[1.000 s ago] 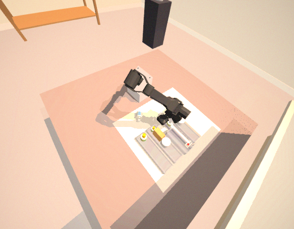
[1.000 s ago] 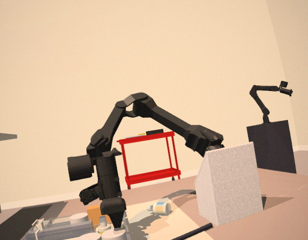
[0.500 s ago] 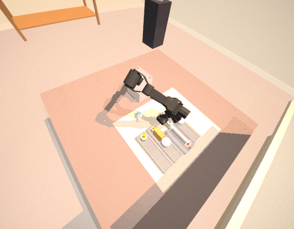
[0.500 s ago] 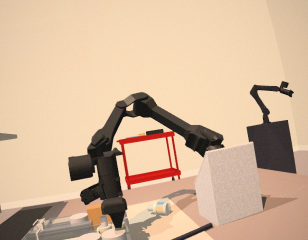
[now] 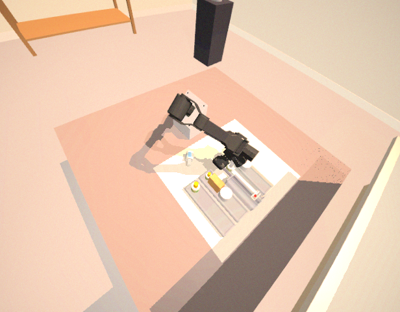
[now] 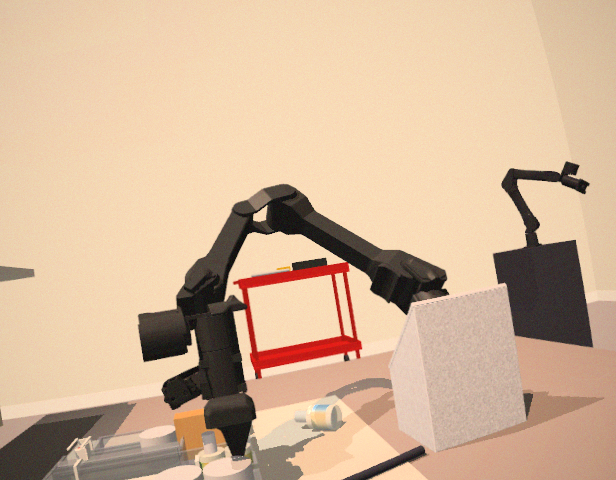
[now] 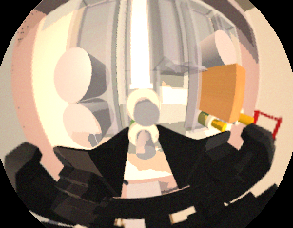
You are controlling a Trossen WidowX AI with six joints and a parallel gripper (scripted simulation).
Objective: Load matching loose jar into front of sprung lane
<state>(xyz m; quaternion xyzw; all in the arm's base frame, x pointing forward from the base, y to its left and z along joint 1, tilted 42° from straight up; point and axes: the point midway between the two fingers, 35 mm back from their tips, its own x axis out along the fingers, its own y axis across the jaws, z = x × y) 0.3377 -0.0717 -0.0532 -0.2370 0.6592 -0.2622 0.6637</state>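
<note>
Right now the box is 5 cm ahead of my gripper tip, 13 cm to the right of it and 1 cm above it. From my gripper tip the other things lie so: black rod 17 cm behind, 9 cm to the left, 3 cm below; red mark 22 cm ahead, 5 cm to the right, 4 cm above.
</note>
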